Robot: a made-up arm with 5 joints.
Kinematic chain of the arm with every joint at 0, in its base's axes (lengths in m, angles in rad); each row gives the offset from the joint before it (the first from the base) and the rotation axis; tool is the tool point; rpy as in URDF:
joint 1: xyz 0.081 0 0.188 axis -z
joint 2: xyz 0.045 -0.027 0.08 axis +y
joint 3: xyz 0.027 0 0.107 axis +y
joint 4: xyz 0.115 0 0.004 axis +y
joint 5: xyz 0.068 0.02 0 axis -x
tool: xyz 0 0 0 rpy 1.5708 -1.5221 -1.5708
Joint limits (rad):
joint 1: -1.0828..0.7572
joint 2: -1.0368..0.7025
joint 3: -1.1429..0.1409
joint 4: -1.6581..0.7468
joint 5: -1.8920..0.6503
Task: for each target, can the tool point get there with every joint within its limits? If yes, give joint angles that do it. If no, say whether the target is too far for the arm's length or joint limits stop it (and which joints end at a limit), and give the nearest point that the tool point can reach.
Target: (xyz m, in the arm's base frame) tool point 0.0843 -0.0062 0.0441
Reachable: no: joint limits stop it (at a limit: joint 1, joint 2, joint 3, joint 4) | nearest point 0.2309 -0.1513 0.1810 | short by 0.248 m
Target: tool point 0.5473 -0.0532 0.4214
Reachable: no: too far | nearest point 0.3907 -0.0353 0.3794 | short by 0.163 m
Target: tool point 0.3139 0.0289 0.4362
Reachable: yes | joints -0.1535 0.2218 -0.2432 -1.1758 -1.2724
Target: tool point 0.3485 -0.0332 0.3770
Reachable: yes | joints 0.0974 0.1444 -0.0847 -0.2054 -0.1649
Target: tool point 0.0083 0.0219 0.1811
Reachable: no: joint limits stop it (at a limit: joint 2, joint 3, joint 4) | nearest point -0.0672 0.0446 0.3941 | short by 0.227 m
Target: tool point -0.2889 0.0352 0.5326
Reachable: no: too far | nearest point -0.0849 0.0158 0.4604 | short by 0.217 m
